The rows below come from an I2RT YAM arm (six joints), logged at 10 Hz.
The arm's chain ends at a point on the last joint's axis. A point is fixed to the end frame.
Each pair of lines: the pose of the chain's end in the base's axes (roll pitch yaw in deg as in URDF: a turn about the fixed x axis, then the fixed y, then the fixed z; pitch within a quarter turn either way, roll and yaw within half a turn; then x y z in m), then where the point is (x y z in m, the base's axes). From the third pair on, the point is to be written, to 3 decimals.
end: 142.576 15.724 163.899 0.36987 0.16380 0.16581
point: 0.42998 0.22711 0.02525
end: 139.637 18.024 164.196 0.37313 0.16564 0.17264
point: 0.43908 0.23520 0.03776
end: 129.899 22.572 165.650 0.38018 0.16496 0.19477
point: 0.454 0.257 0.079
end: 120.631 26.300 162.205 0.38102 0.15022 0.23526
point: 0.465 0.256 0.140
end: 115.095 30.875 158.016 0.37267 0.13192 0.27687
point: 0.469 0.240 0.197
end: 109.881 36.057 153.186 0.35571 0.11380 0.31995
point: 0.464 0.221 0.255
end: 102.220 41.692 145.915 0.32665 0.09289 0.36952
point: 0.447 0.197 0.324
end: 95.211 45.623 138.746 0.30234 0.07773 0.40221
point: 0.431 0.178 0.373
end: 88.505 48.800 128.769 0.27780 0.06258 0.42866
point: 0.417 0.151 0.414
